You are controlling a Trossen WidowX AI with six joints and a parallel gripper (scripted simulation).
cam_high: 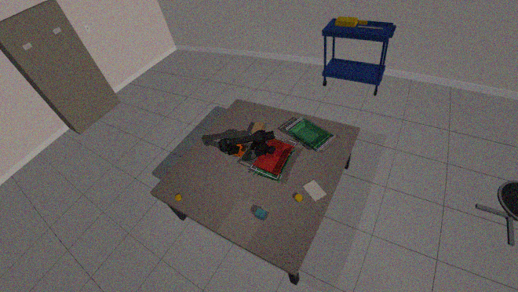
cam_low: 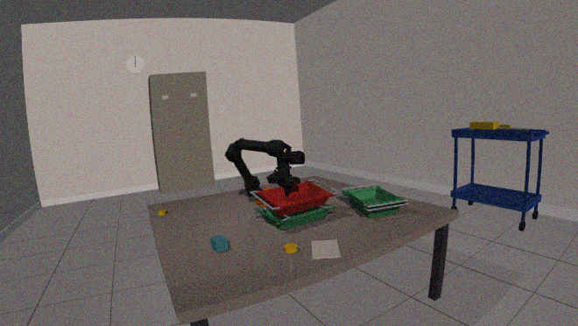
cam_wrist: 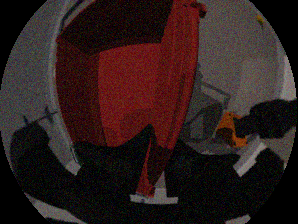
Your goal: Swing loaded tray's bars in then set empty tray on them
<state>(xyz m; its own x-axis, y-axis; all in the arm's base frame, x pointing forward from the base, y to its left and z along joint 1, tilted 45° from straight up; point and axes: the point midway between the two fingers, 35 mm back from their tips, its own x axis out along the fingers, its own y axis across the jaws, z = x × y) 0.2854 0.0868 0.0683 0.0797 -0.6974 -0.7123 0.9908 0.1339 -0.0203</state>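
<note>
My gripper tip is 80 mm short of the red tray, 20 mm below it and 10 mm to the right of it. Round my gripper tip: white card 440 mm ahead, 100 mm below, 60 mm to the right; teal block 400 mm to the right, 210 mm ahead, 80 mm below; tan box 280 mm to the left, 260 mm behind, 70 mm below.
</note>
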